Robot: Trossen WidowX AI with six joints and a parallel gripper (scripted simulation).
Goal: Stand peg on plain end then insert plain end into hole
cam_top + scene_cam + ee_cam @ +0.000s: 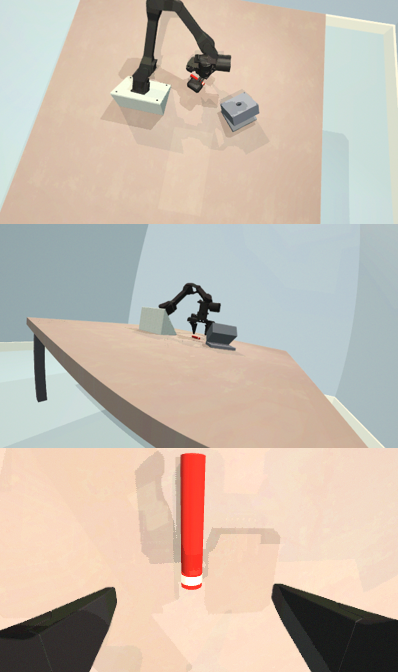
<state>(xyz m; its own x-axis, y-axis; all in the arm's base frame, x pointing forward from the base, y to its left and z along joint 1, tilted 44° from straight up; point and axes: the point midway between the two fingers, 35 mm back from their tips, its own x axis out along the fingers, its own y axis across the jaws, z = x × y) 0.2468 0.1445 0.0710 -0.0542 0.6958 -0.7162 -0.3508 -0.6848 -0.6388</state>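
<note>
Right now my gripper tip is 2 cm past the red peg and 2 cm above it. Round my gripper tip: grey sloped panel (19 cm ahead, 10 cm to the right, 3 cm above).
</note>
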